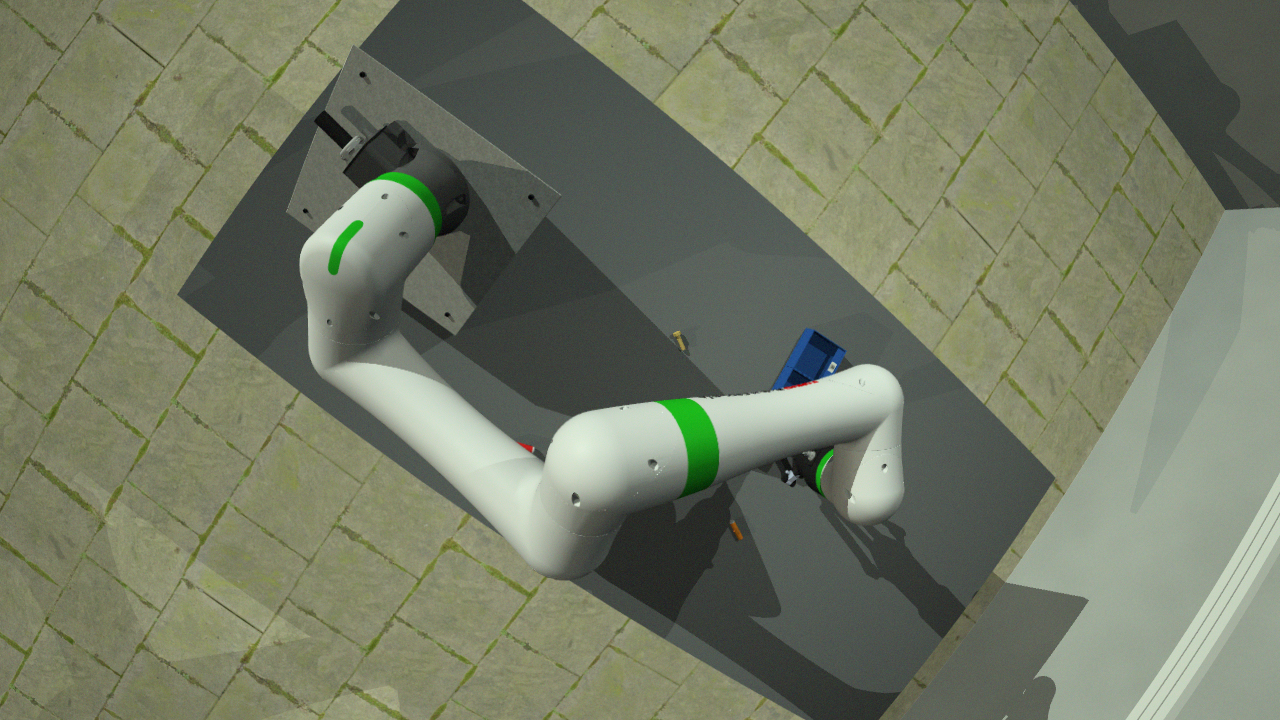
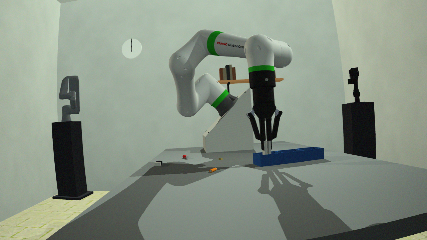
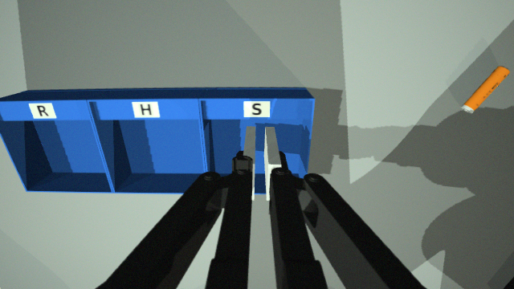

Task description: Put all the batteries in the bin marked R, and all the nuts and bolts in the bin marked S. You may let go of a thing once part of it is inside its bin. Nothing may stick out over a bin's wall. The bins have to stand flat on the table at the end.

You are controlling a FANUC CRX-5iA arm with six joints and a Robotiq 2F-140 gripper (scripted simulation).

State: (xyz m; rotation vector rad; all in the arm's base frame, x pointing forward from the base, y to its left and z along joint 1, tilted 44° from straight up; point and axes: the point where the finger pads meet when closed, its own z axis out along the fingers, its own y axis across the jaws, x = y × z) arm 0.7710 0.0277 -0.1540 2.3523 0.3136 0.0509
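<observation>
Right now the blue three-compartment bin is 2 cm behind my hand, 8 cm to the left of it and 3 cm below it. Round my hand: orange battery (9 cm ahead, 18 cm to the right, 4 cm below); then yellow bolt (26 cm behind, 1 cm to the left, 4 cm below); then brass nut (22 cm behind, 17 cm to the right, 5 cm below).
</observation>
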